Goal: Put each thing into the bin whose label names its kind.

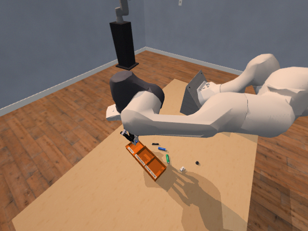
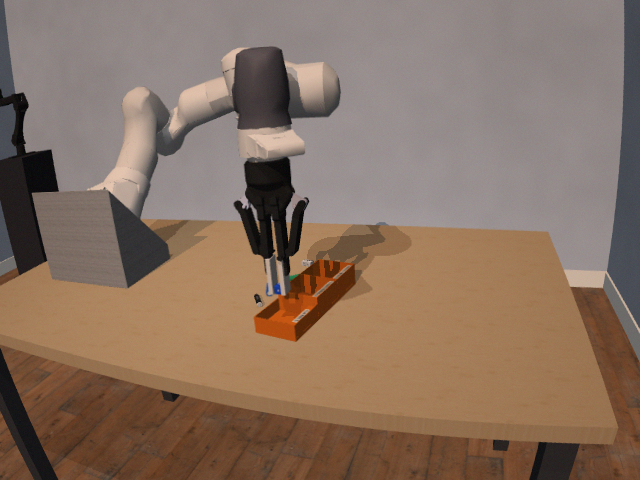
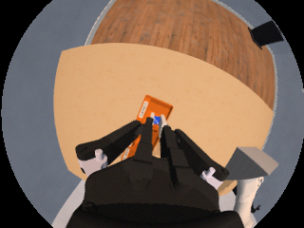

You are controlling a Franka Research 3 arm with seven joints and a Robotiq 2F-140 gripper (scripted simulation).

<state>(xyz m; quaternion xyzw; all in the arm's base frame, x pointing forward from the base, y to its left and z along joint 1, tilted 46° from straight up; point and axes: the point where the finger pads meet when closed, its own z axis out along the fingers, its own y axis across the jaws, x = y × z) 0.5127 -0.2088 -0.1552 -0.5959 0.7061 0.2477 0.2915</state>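
The white piece is 20 mm behind my hand, 290 mm to the left of it and 90 mm below it. The rest, counted from my hand: black cylinder: 80 mm behind, 90 mm to the left, 100 mm below; blue cylinder: 70 mm behind, 140 mm to the left, 90 mm below; blue cube: 30 mm below.
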